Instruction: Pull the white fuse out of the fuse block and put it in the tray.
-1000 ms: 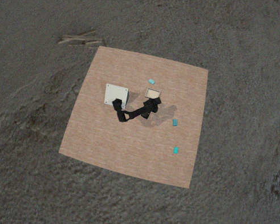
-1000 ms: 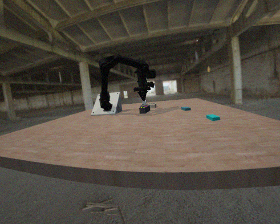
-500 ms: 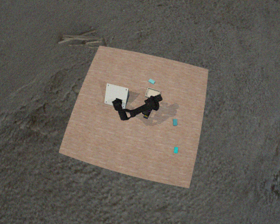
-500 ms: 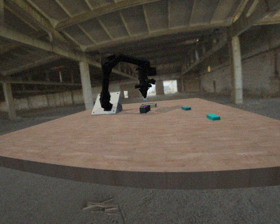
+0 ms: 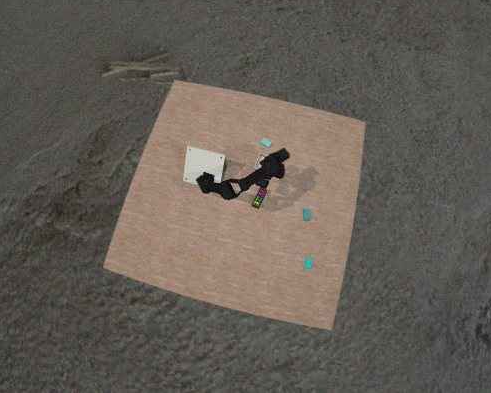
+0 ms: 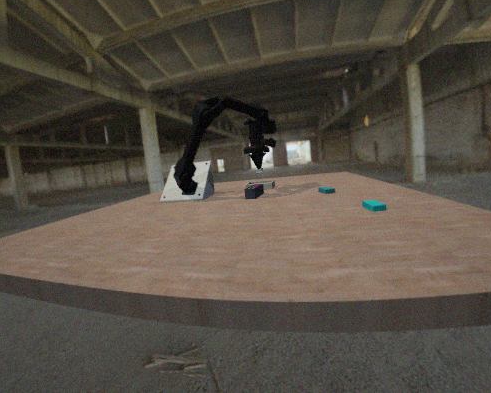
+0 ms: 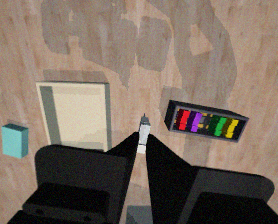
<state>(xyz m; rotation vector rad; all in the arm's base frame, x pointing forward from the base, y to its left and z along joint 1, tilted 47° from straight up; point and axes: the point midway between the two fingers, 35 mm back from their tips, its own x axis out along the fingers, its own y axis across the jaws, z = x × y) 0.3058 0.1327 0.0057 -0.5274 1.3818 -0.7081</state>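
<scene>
Right now my gripper tip is 11 cm to the right of the tray, 10 cm above it and 2 cm past it. Round my gripper tip: white fuse (1 cm below).
</scene>
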